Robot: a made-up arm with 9 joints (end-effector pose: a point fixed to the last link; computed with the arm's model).
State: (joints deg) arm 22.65 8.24 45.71 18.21 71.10 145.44 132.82 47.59 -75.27
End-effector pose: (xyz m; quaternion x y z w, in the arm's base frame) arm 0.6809 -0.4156 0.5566 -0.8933 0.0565 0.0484 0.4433
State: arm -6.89 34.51 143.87 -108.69 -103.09 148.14 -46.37 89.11 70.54
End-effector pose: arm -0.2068 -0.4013 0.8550 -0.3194 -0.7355 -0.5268 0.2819
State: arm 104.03 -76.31 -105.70 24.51 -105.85 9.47 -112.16 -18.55 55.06
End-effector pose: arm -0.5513 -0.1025 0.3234 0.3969 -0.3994 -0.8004 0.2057
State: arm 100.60 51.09 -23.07 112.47 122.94 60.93 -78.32 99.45 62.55
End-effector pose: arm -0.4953 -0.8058 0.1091 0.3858 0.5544 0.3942 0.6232
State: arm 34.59 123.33 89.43 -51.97 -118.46 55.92 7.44 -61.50 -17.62
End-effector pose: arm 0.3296 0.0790 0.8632 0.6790 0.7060 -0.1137 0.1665
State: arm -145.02 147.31 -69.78 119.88 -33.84 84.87 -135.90 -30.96 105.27
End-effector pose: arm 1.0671 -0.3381 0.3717 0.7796 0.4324 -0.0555 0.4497
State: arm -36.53 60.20 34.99 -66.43 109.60 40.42 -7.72 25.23 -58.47
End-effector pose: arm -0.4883 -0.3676 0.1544 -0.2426 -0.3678 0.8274 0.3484
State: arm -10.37 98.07 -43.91 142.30 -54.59 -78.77 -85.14 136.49 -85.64
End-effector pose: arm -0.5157 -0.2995 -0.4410 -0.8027 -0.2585 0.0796 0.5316
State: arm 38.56 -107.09 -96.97 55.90 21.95 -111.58 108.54 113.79 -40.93
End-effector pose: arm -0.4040 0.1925 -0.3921 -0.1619 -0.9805 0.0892 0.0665
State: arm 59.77 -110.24 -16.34 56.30 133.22 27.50 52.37 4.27 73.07
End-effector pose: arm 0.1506 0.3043 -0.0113 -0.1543 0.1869 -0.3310 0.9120
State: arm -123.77 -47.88 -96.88 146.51 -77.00 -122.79 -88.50 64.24 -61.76
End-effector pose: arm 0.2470 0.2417 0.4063 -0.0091 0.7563 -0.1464 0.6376
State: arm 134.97 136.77 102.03 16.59 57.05 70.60 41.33 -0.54 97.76
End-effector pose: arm 0.5663 -0.4758 0.2261 0.0545 -0.6019 0.6219 0.4981
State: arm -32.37 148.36 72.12 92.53 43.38 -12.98 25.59 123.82 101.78
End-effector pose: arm -0.7510 0.4415 0.2331 0.6432 -0.1175 0.2594 0.7108
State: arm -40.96 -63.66 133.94 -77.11 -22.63 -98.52 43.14 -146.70 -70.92
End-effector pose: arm -0.5487 0.2795 0.8006 0.0338 0.7021 0.6923 0.1633
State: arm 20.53 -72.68 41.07 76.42 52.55 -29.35 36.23 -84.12 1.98
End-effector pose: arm 0.4989 -0.0498 0.0045 -0.7840 0.4118 -0.0580 0.4609
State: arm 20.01 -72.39 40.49 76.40 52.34 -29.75 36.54 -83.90 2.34
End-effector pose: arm 0.4996 -0.0552 0.0069 -0.7834 0.4162 -0.0643 0.4571
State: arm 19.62 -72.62 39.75 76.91 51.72 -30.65 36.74 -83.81 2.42
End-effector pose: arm 0.5014 -0.0596 0.0090 -0.7882 0.4147 -0.0689 0.4494
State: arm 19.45 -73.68 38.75 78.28 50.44 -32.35 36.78 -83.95 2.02
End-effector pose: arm 0.5049 -0.0621 0.0108 -0.8020 0.4032 -0.0705 0.4350
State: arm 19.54 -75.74 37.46 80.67 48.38 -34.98 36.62 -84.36 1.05
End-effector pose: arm 0.5105 -0.0613 0.0132 -0.8259 0.3787 -0.0680 0.4122
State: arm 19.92 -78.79 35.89 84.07 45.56 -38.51 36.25 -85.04 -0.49
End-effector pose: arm 0.5184 -0.0552 0.0179 -0.8582 0.3402 -0.0603 0.3796
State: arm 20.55 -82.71 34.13 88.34 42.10 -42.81 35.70 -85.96 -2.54
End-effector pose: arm 0.5285 -0.0415 0.0272 -0.8954 0.2873 -0.0473 0.3369
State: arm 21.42 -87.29 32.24 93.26 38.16 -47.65 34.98 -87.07 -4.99
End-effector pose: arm 0.5397 -0.0174 0.0420 -0.9321 0.2217 -0.0293 0.2848
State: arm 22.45 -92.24 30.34 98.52 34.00 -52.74 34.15 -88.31 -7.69
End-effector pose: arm 0.5503 0.0183 0.0624 -0.9630 0.1473 -0.0082 0.2254
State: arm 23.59 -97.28 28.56 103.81 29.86 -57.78 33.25 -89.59 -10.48
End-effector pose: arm 0.5576 0.0649 0.0871 -0.9842 0.0694 0.0132 0.1623
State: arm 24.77 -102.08 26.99 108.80 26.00 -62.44 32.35 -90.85 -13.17
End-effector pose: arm 0.5594 0.1182 0.1134 -0.9944 -0.0051 0.0321 0.1004
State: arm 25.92 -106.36 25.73 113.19 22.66 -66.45 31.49 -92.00 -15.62
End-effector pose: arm 0.5551 0.1718 0.1385 -0.9954 -0.0704 0.0472 0.0446
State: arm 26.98 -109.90 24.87 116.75 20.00 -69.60 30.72 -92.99 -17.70
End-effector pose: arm 0.5468 0.2191 0.1601 0.9908 0.1225 -0.0581 0.0008
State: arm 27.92 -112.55 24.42 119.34 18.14 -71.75 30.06 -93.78 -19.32
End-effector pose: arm 0.5376 0.2549 0.1761 0.9844 0.1597 -0.0666 0.0328
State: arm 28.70 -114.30 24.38 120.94 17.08 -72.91 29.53 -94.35 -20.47
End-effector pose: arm 0.5303 0.2774 0.1859 0.9791 0.1825 -0.0737 0.0509
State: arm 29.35 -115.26 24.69 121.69 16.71 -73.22 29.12 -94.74 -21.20
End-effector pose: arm 0.5262 0.2879 0.1897 0.9761 0.1937 -0.0807 0.0568
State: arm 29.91 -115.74 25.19 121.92 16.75 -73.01 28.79 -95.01 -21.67
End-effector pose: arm 0.5245 0.2911 0.1897 0.9747 0.1980 -0.0876 0.0553
